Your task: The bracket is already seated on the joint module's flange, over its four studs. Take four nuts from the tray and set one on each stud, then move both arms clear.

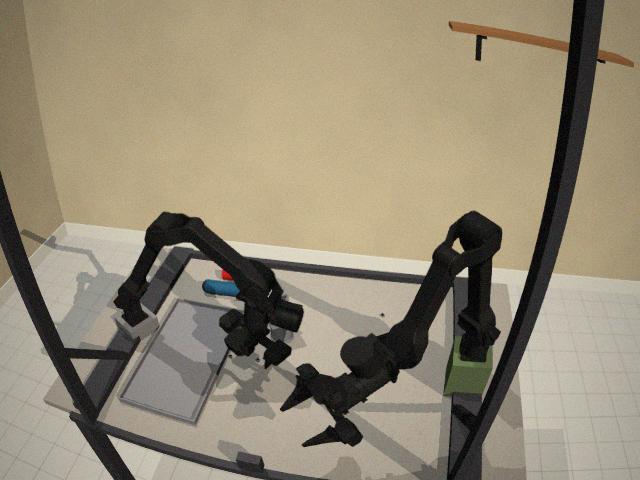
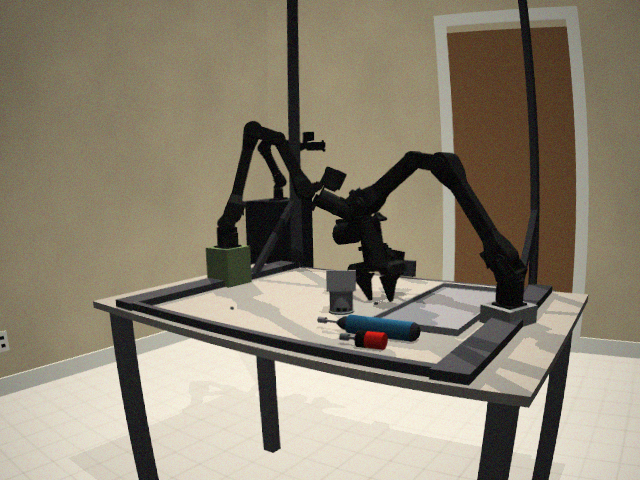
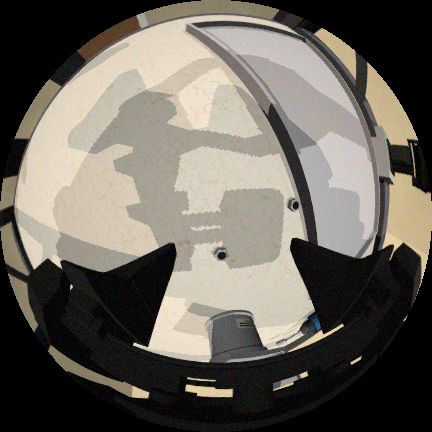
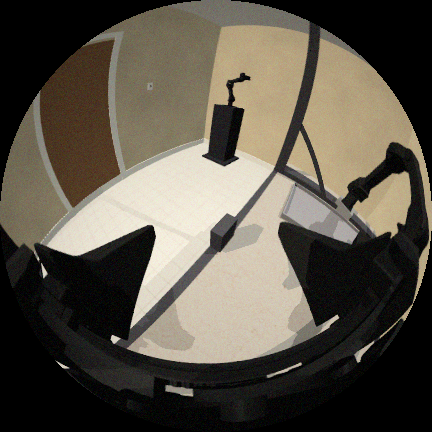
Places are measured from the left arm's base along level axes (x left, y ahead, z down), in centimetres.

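Pixels of known places: left gripper, fingertip midpoint: (image 1: 252, 358) (image 2: 380, 301) (image 3: 234, 247); right gripper, fingertip midpoint: (image 1: 291, 428) (image 4: 217, 230); left arm's base, link origin: (image 1: 134, 316) (image 2: 509, 304) (image 3: 390, 157) (image 4: 346, 204); right arm's base, link origin: (image 1: 473, 352) (image 2: 227, 246).
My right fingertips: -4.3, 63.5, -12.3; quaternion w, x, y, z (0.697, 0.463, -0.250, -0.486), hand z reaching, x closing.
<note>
For each thing: its middle in the pictures, then the offset to it from my right fingertips, as dx, dy, dz.
- grey tray, body centre: (image 3: 345, 135) (image 2: 449, 305) (image 1: 184, 355) (image 4: 335, 228) +6.9, -44.2, +15.8
- small dark piece, body centre: (image 2: 232, 308) (image 1: 382, 315) +53.6, -14.5, +16.3
- joint module, body centre: (image 3: 235, 346) (image 2: 341, 297) (image 1: 281, 326) +30.6, -30.6, +12.8
- bracket, body centre: (image 3: 244, 377) (image 2: 341, 279) (image 1: 280, 313) +30.6, -30.6, +8.3
- blue-handled tool, body centre: (image 2: 366, 326) (image 1: 241, 290) +35.6, -50.7, +14.6
- red-handled tool, body centre: (image 2: 362, 339) +40.6, -57.1, +14.8
- green block, body centre: (image 1: 468, 368) (image 2: 228, 264) +43.9, +17.3, +10.8
- dark block, body centre: (image 4: 222, 232) (image 1: 250, 462) (image 2: 407, 268) -6.7, -6.6, +13.4
Two nuts (image 1: 230, 355) (image 1: 257, 359) (image 3: 294, 204) (image 3: 221, 254) lie on the table beside the grey tray (image 1: 170, 382) (image 2: 449, 310) (image 3: 345, 165). A small dark piece (image 1: 382, 314) (image 2: 232, 307), perhaps a nut, lies farther off. My left gripper (image 1: 249, 359) (image 2: 379, 300) (image 3: 234, 247) is open and empty, low over the nuts; the nearer one shows between its fingers. The joint module (image 2: 341, 302) (image 3: 232, 330) stands upright with the bracket (image 2: 341, 280) on top; its studs are hidden. My right gripper (image 1: 292, 427) (image 4: 217, 230) is open and empty above the table.
A blue-handled tool (image 1: 221, 287) (image 2: 382, 327) and a red-handled tool (image 2: 374, 339) lie near the joint module. A green block (image 1: 469, 372) (image 2: 227, 265) is under the right arm's base. A dark block (image 1: 249, 459) (image 4: 224, 232) sits at the table's edge. Dark frame rails border the table.
</note>
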